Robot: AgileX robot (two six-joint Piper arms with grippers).
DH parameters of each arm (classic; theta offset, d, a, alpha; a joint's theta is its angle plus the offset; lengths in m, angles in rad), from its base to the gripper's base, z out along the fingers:
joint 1: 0 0.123 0 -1.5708
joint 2: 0.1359 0 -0.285 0
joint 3: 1.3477 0 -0.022 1.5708
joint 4: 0 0.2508 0 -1.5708
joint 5: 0 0 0.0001 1.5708
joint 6: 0 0.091 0 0
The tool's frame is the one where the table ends.
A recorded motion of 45 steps. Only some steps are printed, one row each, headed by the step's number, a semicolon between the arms.
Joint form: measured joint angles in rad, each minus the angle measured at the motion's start. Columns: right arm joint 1, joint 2, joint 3, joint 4, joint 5, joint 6; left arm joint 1, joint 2, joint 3, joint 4, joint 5, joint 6.
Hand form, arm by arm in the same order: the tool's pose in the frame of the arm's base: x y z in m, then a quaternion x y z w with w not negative. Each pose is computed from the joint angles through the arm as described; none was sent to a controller.
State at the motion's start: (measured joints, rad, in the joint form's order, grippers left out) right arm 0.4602 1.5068 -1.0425 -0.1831 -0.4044 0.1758; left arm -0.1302 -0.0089 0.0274 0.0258 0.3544 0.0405
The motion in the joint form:
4: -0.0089 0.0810 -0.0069 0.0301 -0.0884 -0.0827; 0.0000 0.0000 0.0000 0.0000 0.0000 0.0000
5: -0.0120 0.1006 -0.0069 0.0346 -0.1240 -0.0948; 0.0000 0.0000 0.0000 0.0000 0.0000 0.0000
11: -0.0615 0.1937 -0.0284 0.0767 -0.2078 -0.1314; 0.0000 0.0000 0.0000 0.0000 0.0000 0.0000
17: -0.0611 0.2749 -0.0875 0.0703 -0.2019 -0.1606; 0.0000 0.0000 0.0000 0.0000 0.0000 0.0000
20: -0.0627 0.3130 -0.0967 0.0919 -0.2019 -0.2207; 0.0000 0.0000 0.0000 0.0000 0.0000 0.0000
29: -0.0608 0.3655 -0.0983 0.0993 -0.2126 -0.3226; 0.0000 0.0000 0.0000 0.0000 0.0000 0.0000
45: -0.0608 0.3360 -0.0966 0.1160 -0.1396 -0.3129; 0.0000 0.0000 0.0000 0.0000 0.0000 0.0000
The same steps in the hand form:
4: 0.3296 0.1670 0.3183 -0.19450 0.66623 0.17076 0.69939; 0.0529 -0.0061 0.1725 0.07522 0.79700 -0.01604 0.59907
5: 0.3333 0.1678 0.3143 -0.19496 0.66006 0.16946 0.70540; 0.0529 -0.0061 0.1725 0.07522 0.79700 -0.01604 0.59907
11: 0.3587 0.1571 0.2934 -0.17123 0.66121 0.14976 0.71488; 0.0529 -0.0061 0.1725 0.07522 0.79700 -0.01604 0.59907
17: 0.3767 0.1652 0.2789 -0.18607 0.66784 0.13724 0.70748; 0.0529 -0.0061 0.1725 0.07522 0.79700 -0.01604 0.59907
20: 0.3837 0.1662 0.2660 -0.19769 0.67487 0.11640 0.70137; 0.0529 -0.0061 0.1725 0.07522 0.79700 -0.01604 0.59907
29: 0.3901 0.1694 0.2454 -0.23299 0.67836 0.08136 0.69204; 0.0529 -0.0061 0.1725 0.07522 0.79700 -0.01604 0.59907
45: 0.3867 0.1667 0.2508 -0.22564 0.69698 0.08223 0.67568; 0.0529 -0.0061 0.1725 0.07522 0.79700 -0.01604 0.59907

